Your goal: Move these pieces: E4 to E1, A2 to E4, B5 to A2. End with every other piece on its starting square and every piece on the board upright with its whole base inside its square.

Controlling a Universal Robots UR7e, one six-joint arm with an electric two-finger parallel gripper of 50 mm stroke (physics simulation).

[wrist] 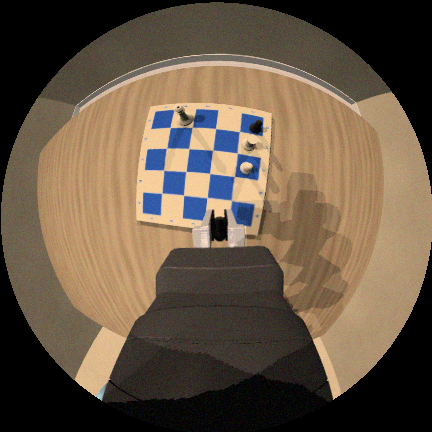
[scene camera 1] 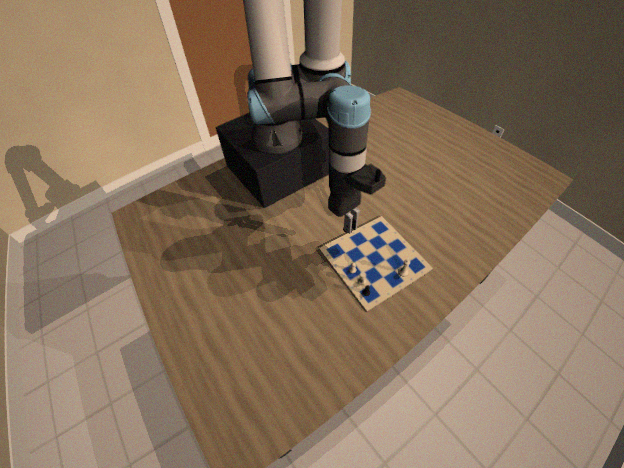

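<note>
My gripper (scene camera 1: 351, 228) (wrist: 219, 218) is shut on a black piece (wrist: 219, 230) and holds it above the board's A edge, near A2. In the scene view the held piece is hard to make out. The blue and cream board (scene camera 1: 367, 307) (wrist: 138, 218) lies flat on the table. A tall white piece (scene camera 1: 403, 270) (wrist: 185, 119) stands upright on E4. A black piece (scene camera 1: 366, 290) (wrist: 256, 126) stands on E1. The fingers hide part of the A2 area in the wrist view.
A white piece (scene camera 1: 359, 280) (wrist: 249, 145) stands on D1, beside the black one. A white pawn (scene camera 1: 353, 268) (wrist: 246, 168) stands on C1. The robot's dark base block (scene camera 1: 282, 181) is on the wooden table (scene camera 1: 282, 352), behind the board. Arm shadows fall beside the board.
</note>
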